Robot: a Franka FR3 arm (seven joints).
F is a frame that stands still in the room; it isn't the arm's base.
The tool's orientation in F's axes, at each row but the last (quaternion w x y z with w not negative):
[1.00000, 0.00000, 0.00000, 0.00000]
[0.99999, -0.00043, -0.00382, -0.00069]
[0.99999, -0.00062, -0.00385, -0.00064]
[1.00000, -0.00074, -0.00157, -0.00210]
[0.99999, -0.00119, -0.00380, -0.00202]
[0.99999, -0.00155, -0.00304, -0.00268]
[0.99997, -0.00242, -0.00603, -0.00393]
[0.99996, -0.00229, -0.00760, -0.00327]
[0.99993, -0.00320, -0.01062, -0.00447]
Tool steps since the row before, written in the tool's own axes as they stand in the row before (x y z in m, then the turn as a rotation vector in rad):
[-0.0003, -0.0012, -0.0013, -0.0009, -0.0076, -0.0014]
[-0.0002, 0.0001, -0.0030, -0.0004, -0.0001, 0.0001]
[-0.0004, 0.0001, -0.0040, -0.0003, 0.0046, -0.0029]
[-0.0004, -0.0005, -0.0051, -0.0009, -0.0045, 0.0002]
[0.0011, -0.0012, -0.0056, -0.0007, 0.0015, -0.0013]
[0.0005, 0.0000, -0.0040, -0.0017, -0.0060, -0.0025]
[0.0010, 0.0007, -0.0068, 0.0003, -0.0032, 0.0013]
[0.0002, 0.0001, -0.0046, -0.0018, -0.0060, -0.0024]
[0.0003, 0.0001, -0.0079, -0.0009, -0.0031, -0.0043]
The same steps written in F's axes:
[-0.0003, -0.0012, -0.0013, -0.0009, -0.0076, -0.0014]
[-0.0002, 0.0001, -0.0030, -0.0004, -0.0001, 0.0001]
[-0.0004, 0.0001, -0.0040, -0.0003, 0.0046, -0.0029]
[-0.0004, -0.0005, -0.0051, -0.0009, -0.0045, 0.0002]
[0.0011, -0.0012, -0.0056, -0.0007, 0.0015, -0.0013]
[0.0005, 0.0000, -0.0040, -0.0017, -0.0060, -0.0025]
[0.0011, 0.0007, -0.0068, 0.0003, -0.0032, 0.0013]
[0.0003, 0.0001, -0.0046, -0.0018, -0.0060, -0.0024]
[0.0005, 0.0000, -0.0079, -0.0008, -0.0031, -0.0043]

